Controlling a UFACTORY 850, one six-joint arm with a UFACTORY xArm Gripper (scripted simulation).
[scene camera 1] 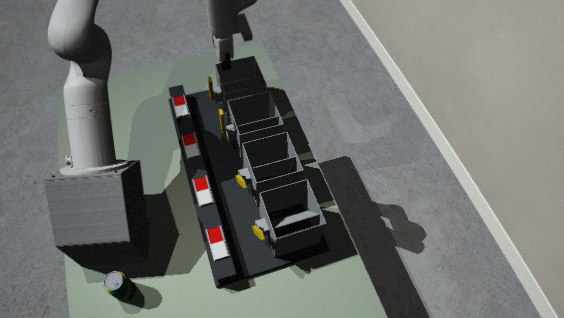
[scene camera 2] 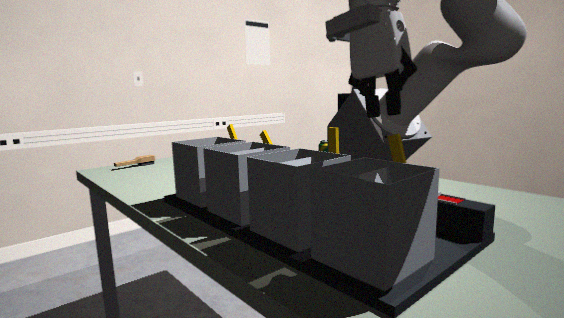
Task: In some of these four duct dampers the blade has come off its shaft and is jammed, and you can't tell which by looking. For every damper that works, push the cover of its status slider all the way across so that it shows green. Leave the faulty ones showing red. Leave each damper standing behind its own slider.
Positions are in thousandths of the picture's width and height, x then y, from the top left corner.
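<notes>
My own gripper (scene camera 2: 680, 366) is there for me to see. So is a damper (scene camera 2: 666, 693), and I see a damper (scene camera 2: 402, 552) as well as a damper (scene camera 2: 496, 608) in that same camera, while scene camera 1 gives me a damper (scene camera 1: 513, 615).
</notes>
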